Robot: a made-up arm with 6 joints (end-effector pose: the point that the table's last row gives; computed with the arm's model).
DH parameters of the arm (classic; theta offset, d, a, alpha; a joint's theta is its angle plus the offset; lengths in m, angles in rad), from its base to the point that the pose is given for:
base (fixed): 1.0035 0 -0.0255 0
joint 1: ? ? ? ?
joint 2: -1.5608 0 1.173 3.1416
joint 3: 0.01 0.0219 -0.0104 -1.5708
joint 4: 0 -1.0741 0.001 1.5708
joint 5: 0 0.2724 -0.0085 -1.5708
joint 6: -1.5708 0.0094 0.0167 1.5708
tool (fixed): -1.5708 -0.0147 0 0
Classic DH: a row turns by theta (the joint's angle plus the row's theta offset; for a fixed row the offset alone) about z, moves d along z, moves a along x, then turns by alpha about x.
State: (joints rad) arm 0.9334 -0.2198 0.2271 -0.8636 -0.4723 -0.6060
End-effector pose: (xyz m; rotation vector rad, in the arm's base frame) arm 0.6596 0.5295 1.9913 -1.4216 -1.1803 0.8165
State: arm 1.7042 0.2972 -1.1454 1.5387 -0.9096 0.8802
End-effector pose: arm -0.1038 0.7535 0.6771 -0.7552 0.5606 0.4224
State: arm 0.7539 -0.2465 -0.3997 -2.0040 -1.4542 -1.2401
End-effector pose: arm 0.4706 0.5611 1.3002 0.3635 -0.3536 2.0698
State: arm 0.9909 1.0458 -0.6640 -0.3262 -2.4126 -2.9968
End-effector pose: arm 0.6729 0.5254 0.1292 0.6107 -2.0937 0.2731
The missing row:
joint 1: -1.0035 0.5959 0.0279 -1.5708
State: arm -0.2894 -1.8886 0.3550 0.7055 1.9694 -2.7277
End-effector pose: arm -1.9026 0.3115 1.0026 0.8154 1.7361 0.3107
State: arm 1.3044 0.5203 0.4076 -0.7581 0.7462 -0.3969
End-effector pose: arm 0.6453 1.5175 1.2722 -1.6105 -0.9547 0.1308
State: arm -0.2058 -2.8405 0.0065 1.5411 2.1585 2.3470
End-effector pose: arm -1.4290 0.2409 -0.4350 2.3391 1.0662 0.0601
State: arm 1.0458 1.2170 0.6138 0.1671 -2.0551 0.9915
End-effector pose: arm 1.2628 1.6099 0.4035 -0.1155 1.0419 -1.5778
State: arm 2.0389 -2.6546 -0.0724 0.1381 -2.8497 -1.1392
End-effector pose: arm 0.9261 -1.1955 0.0944 -1.3793 -1.7387 1.5171
